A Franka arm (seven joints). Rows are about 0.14 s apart.
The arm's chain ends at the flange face. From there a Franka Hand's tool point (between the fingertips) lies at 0.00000 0.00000 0.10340 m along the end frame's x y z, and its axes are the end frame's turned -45 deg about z.
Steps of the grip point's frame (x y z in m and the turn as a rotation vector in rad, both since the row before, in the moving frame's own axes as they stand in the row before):
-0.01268, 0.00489, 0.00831, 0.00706, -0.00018, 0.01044
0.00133, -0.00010, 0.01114, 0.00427, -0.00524, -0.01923
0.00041, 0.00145, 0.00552, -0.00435, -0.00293, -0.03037
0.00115, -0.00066, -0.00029, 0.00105, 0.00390, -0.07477
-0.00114, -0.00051, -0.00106, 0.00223, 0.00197, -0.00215
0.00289, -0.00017, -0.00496, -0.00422, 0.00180, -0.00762
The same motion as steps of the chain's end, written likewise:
-0.00498, 0.01293, 0.00831, 0.00486, -0.00512, 0.01044
0.00156, -0.00109, 0.01114, -0.00069, -0.00672, -0.01923
0.00120, 0.00020, 0.00552, -0.00515, 0.00100, -0.03037
0.00015, -0.00091, -0.00029, 0.00350, 0.00202, -0.07477
-0.00115, 0.00075, -0.00106, 0.00297, -0.00018, -0.00215
0.00148, -0.00234, -0.00496, -0.00171, 0.00426, -0.00762

